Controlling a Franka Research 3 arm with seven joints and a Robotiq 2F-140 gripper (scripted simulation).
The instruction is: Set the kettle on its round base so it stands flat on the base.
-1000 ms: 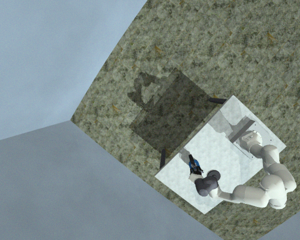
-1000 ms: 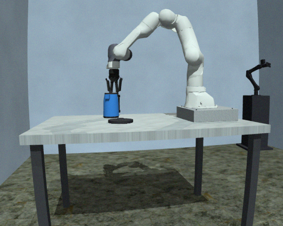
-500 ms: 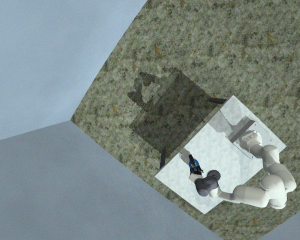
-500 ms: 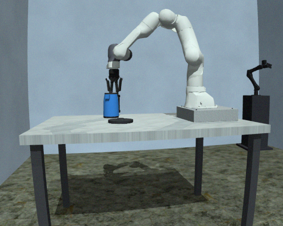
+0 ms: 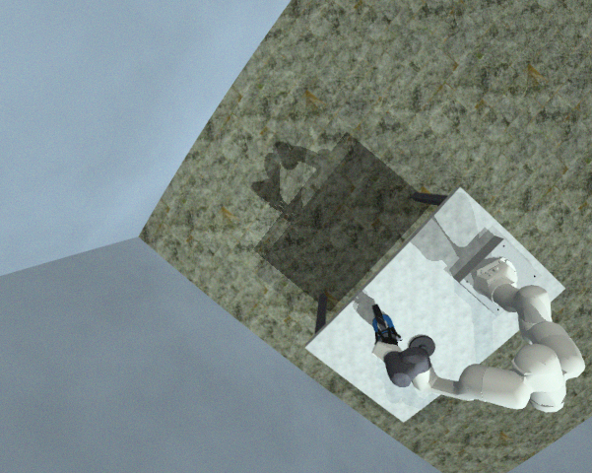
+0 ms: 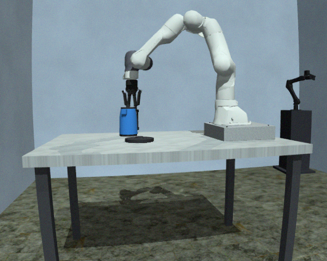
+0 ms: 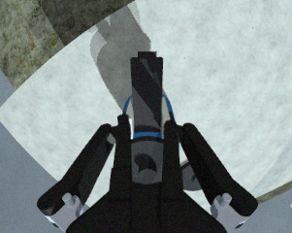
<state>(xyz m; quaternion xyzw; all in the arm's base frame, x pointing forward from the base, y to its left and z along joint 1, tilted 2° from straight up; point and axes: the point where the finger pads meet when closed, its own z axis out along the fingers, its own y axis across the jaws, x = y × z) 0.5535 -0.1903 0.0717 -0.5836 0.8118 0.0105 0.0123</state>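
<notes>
My hand is 50 mm above the blue kettle, 30 mm to the right of it and 10 mm short of it. The rest, counted from my hand: black round base: 340 mm to the left, 140 mm below, 60 mm behind.
</notes>
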